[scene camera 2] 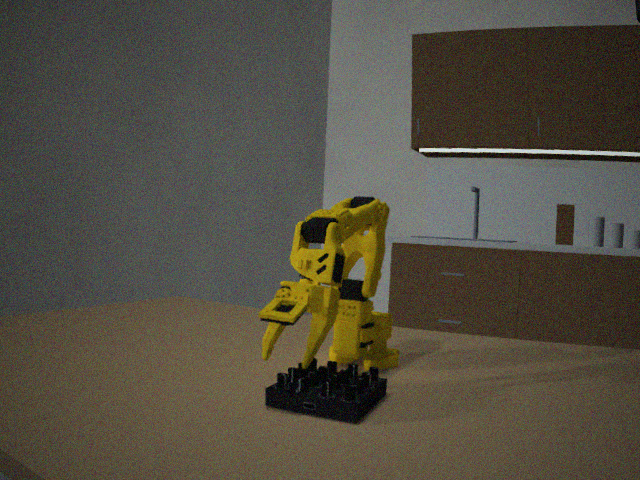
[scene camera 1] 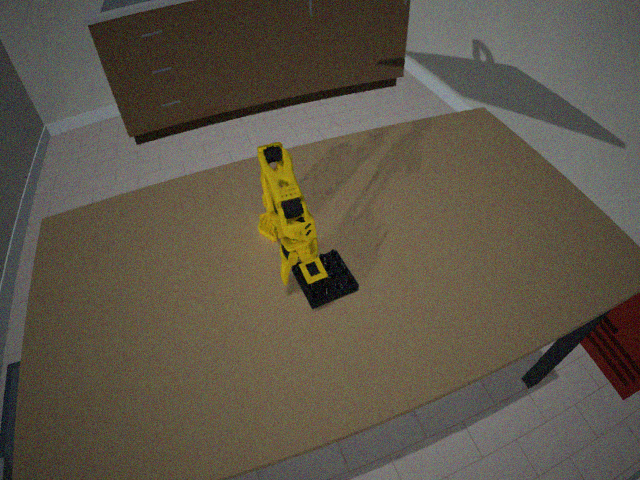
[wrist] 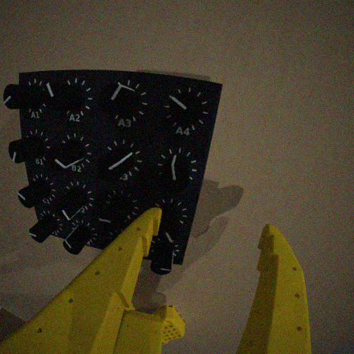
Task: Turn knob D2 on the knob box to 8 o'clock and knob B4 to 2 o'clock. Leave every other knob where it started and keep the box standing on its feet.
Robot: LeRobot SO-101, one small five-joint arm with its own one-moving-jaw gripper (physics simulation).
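Where they show: end effector, tool point: (scene camera 2: pixel 302 364); arm's base, origin of the base link: (scene camera 2: pixel 357 364).
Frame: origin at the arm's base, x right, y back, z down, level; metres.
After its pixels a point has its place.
The black knob box (scene camera 1: pixel 338 279) {x -0.064, y -0.198, z -0.023 m} (scene camera 2: pixel 336 407) {x -0.075, y -0.228, z -0.016 m} (wrist: pixel 150 142) sits flat and upright on the table. Knob B4 (wrist: pixel 175 175), below A4 at the box's right side, has a bent white mark running roughly up and down in the wrist view. Knob D2 (wrist: pixel 81 239), in the row farthest from the A row, shows a short slanted mark; its dial and exact hour are unclear. My gripper (scene camera 2: pixel 285 362) {x -0.004, y -0.175, z -0.039 m} (wrist: pixel 213 218) is open and empty. In the wrist view its left jaw overlaps the box around C3 and C4 and hides D3; its right jaw is past the box's right edge, over the table.
Knob A4 (wrist: pixel 185 102) has its mark pointing upper left. Knob D4 (wrist: pixel 161 260) stands close to the left jaw, and knob C2 (wrist: pixel 72 207) beside D2. The table (scene camera 1: pixel 180 335) {x 0.285, y -0.199, z 0.000 m} (scene camera 2: pixel 155 392) {x 0.133, y -0.283, z 0.000 m} surrounds the box. The arm's base is behind the box in scene camera 2.
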